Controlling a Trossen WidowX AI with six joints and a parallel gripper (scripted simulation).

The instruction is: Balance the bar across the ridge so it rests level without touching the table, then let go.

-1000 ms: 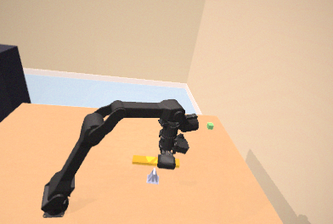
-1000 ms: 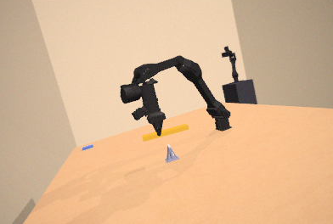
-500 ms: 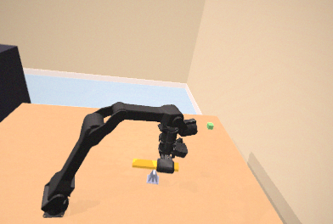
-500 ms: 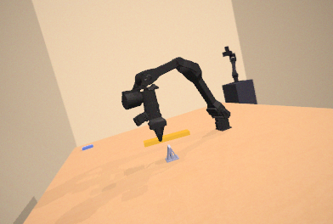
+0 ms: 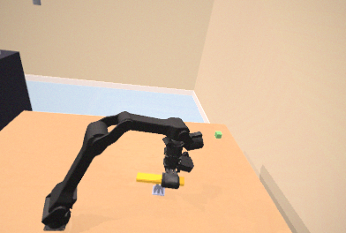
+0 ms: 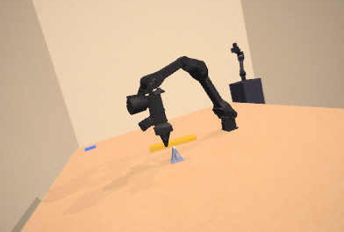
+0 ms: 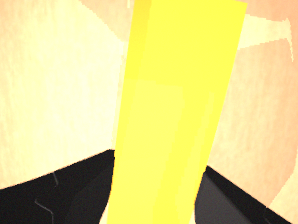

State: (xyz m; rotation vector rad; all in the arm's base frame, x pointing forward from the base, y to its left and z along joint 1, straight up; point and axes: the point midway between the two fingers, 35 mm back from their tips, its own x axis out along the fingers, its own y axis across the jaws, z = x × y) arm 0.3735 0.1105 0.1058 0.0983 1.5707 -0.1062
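Now: gripper tip 3 cm past the yellow bar. The rest, counted from my gripper tip: small green cube: 39 cm to the left, 37 cm ahead, 6 cm below; small blue block: 61 cm to the right, 37 cm ahead, 6 cm below.
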